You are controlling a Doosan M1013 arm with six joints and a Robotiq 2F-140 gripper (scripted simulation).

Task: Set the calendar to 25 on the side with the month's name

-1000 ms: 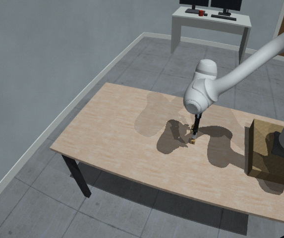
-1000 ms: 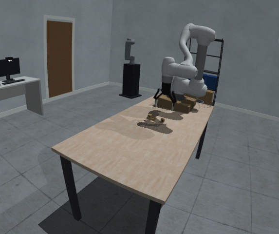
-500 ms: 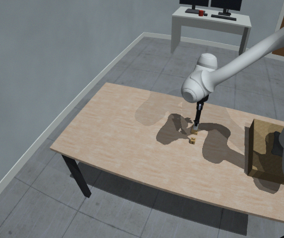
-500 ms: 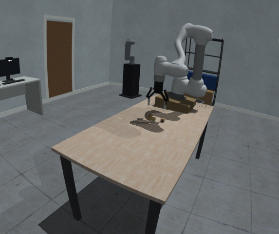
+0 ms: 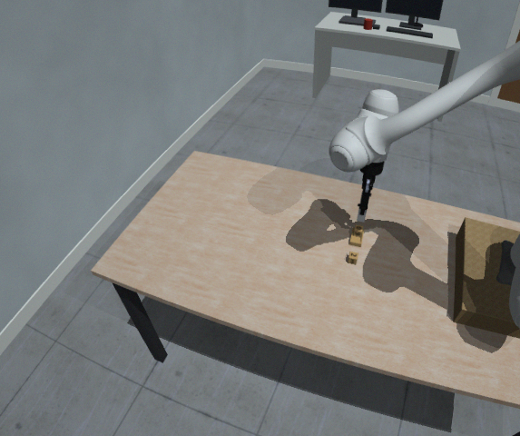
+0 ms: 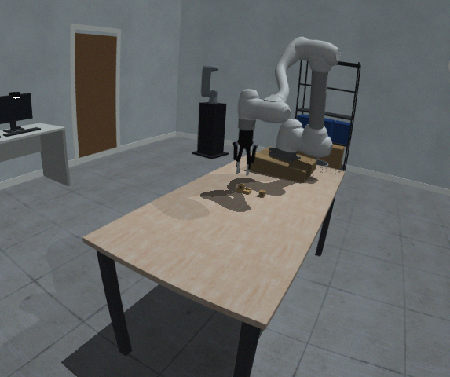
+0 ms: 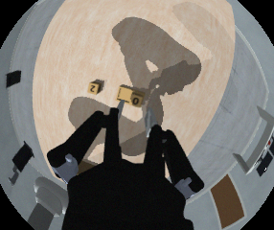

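Right now my hand is 12 cm above the wooden calendar tray and 2 cm to the right of it.
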